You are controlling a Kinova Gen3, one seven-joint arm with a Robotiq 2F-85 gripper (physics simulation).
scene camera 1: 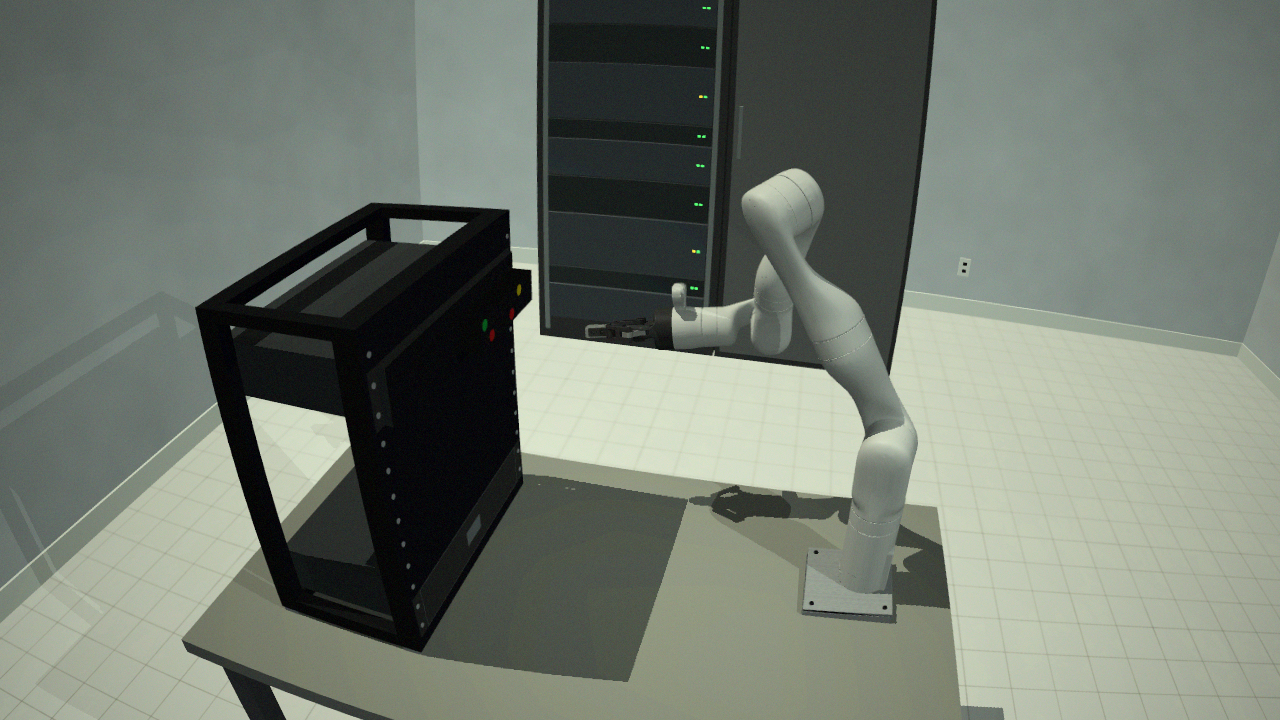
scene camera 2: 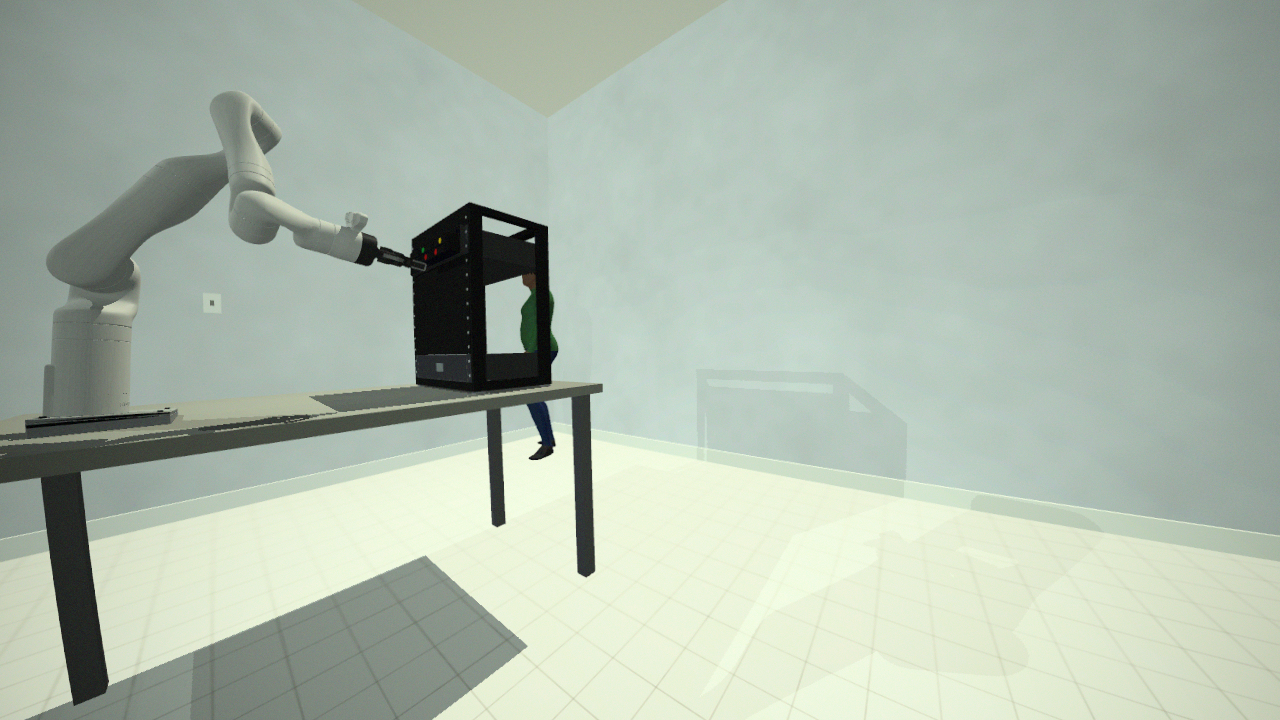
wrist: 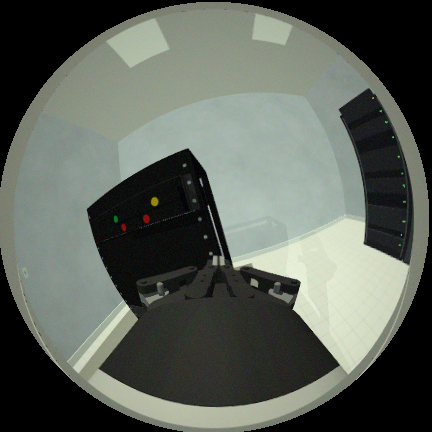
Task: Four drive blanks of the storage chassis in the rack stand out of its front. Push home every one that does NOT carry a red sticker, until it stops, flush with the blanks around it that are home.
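Places are measured from the arm's base along level axes (x right, y ahead, z up), in millimetres.
Pixels of known places: gripper, between the fingertips: (scene camera 1: 586,331) (scene camera 2: 425,267) (wrist: 217,262); arm's base, origin of its link: (scene camera 1: 862,575) (scene camera 2: 90,414).
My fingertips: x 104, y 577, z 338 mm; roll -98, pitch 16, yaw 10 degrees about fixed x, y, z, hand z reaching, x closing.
Ahead of a thing's pixels: the offset from my fingertips to its top centre.
The black rack @[dz +226, dx -296, dy +245 mm] (scene camera 1: 368,465) (scene camera 2: 476,304) (wrist: 202,227) holds the storage chassis near its top. A blank with a yellow sticker (scene camera 1: 518,290) (scene camera 2: 439,240) (wrist: 154,201) stands out plainly in scene camera 1. A green sticker @[dz +126, dx -260, dy +57 mm] (scene camera 1: 485,325) (scene camera 2: 422,249) (wrist: 115,219) marks another blank. One red sticker @[dz +98, dx -236, dy +60 mm] (scene camera 1: 491,334) (scene camera 2: 426,257) (wrist: 123,227) is beside the green one, and another red sticker @[dz +98, dx -153, dy +68 mm] (scene camera 1: 511,314) (scene camera 2: 435,252) (wrist: 146,219) is below the yellow one. Dark surfaces hide how far these three stand out. My gripper (scene camera 1: 592,331) (scene camera 2: 420,265) (wrist: 217,262) is shut and empty, in front of the rack and apart from it.
The rack stands on the table (scene camera 1: 716,626) (scene camera 2: 268,434), facing the arm's base (scene camera 1: 848,582). A tall server cabinet (scene camera 1: 823,179) stands beyond the table. A person in a green top (scene camera 2: 537,313) is behind the rack, partly hidden by it.
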